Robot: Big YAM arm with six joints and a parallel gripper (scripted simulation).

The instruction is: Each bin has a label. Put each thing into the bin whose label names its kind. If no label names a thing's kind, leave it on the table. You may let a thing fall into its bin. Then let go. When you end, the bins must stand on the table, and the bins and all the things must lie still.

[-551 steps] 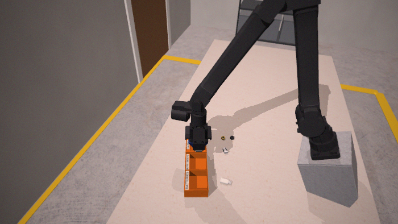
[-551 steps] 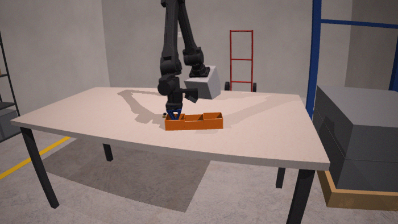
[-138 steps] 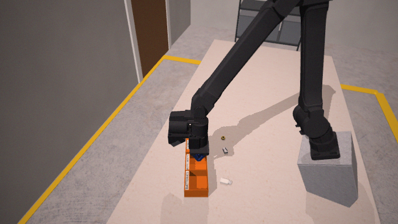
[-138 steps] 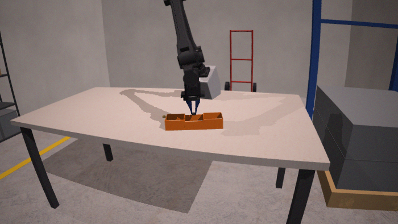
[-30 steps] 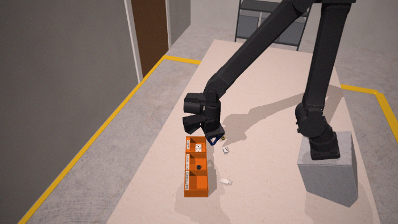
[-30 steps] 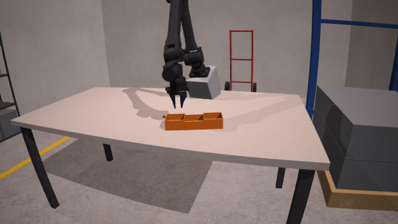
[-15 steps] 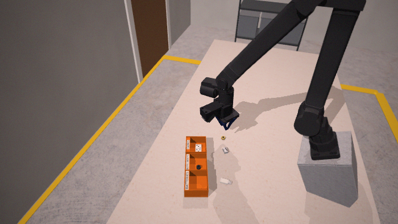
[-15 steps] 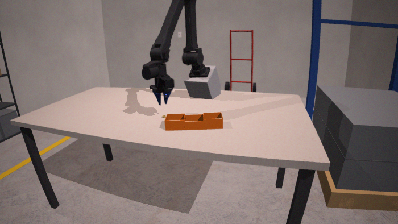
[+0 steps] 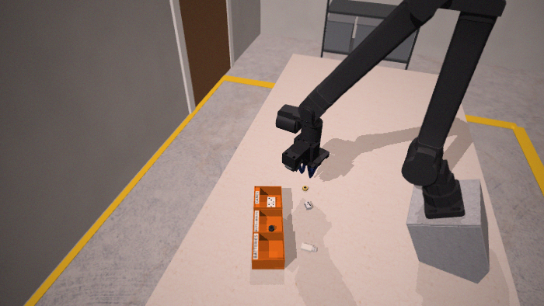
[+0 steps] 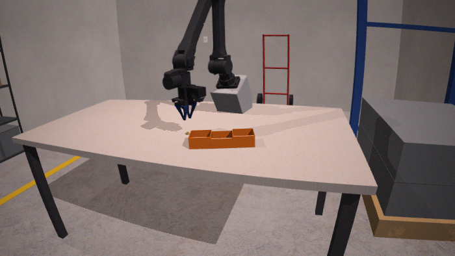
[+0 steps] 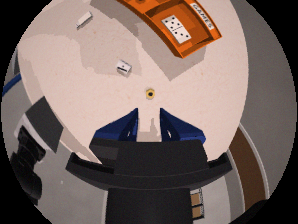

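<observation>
Right now the brass nut is 7 cm below my hand. Also, from my hand: grey thing: 7 cm below, 6 cm to the left, 2 cm behind; then white domino: 10 cm to the left, 8 cm ahead, 7 cm below; then orange three-compartment bin: 18 cm to the left, 7 cm ahead, 6 cm below.
</observation>
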